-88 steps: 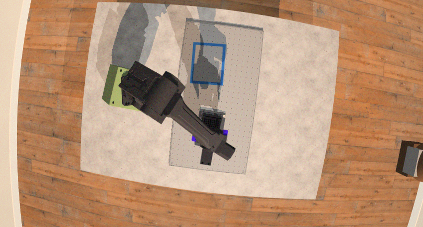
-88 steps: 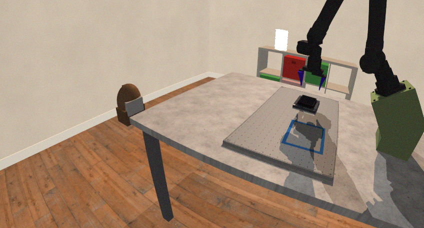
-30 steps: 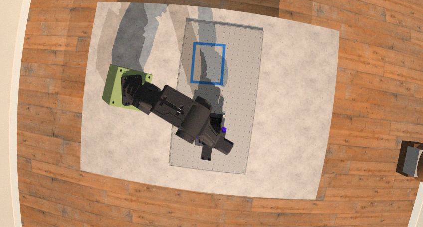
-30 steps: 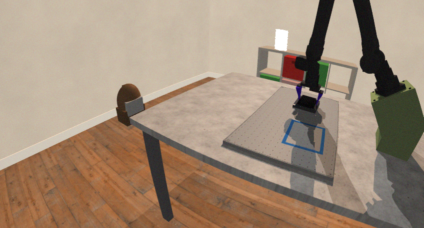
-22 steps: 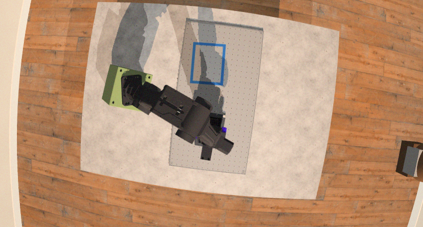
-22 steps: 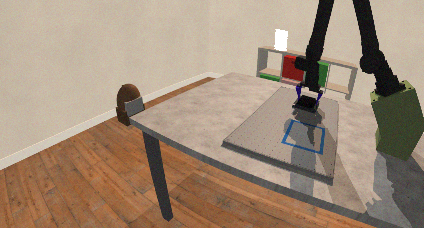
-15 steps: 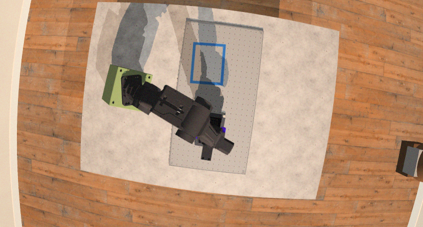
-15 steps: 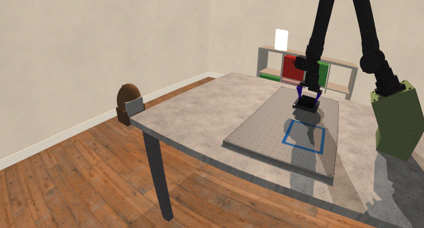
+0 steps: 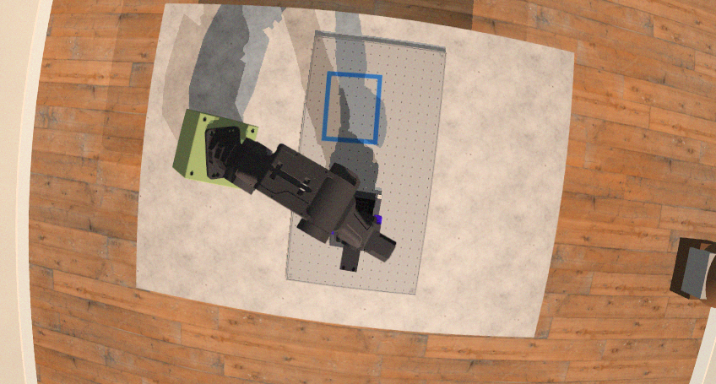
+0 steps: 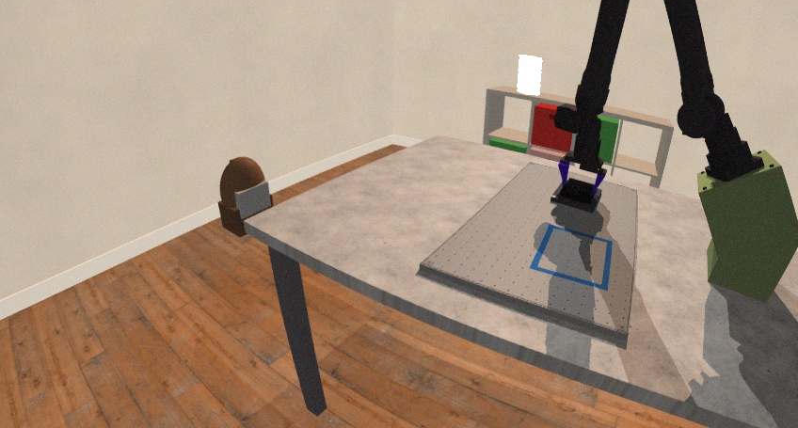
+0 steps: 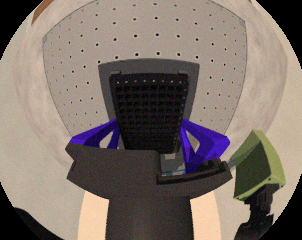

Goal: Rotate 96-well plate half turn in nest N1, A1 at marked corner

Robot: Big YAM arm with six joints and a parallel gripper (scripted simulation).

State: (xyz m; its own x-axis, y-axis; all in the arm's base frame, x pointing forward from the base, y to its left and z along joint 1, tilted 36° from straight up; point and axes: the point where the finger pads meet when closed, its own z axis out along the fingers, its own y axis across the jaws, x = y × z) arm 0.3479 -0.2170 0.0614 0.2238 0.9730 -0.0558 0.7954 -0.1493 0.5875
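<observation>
Right now the grey plate nest N1 is 20 mm below my hand. Also, from my hand: black 96-well plate right at my hand.
</observation>
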